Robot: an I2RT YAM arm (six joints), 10 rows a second.
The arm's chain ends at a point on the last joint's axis. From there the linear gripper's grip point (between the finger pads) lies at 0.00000 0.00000 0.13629 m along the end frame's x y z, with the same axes.
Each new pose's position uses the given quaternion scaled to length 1; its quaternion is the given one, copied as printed.
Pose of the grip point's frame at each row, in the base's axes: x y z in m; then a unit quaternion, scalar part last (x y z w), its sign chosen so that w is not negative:
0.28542 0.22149 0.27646 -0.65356 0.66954 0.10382 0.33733
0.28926 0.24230 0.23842 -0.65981 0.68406 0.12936 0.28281
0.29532 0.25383 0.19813 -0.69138 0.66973 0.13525 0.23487
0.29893 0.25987 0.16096 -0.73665 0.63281 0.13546 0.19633
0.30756 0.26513 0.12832 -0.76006 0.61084 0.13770 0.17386
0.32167 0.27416 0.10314 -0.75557 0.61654 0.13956 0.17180
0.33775 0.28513 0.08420 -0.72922 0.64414 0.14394 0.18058
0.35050 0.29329 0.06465 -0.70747 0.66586 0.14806 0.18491
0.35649 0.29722 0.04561 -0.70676 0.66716 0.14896 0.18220
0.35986 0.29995 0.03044 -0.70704 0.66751 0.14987 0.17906
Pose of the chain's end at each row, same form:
0.24235 0.14245 0.37879 -0.65356 0.66954 0.10382 0.33733
0.25979 0.16732 0.34835 -0.65981 0.68406 0.12936 0.28281
0.27793 0.18488 0.31440 -0.69138 0.66973 0.13525 0.23487
0.29226 0.19708 0.28174 -0.73665 0.63281 0.13546 0.19633
0.30714 0.20618 0.25120 -0.76006 0.61084 0.13770 0.17386
0.32154 0.21532 0.22608 -0.75557 0.61654 0.13956 0.17180
0.33465 0.22396 0.20595 -0.72922 0.64414 0.14394 0.18058
0.34549 0.23076 0.18564 -0.70747 0.66586 0.14806 0.18491
0.35205 0.23503 0.16680 -0.70676 0.66716 0.14896 0.18220
0.35616 0.23817 0.15187 -0.70704 0.66751 0.14987 0.17906

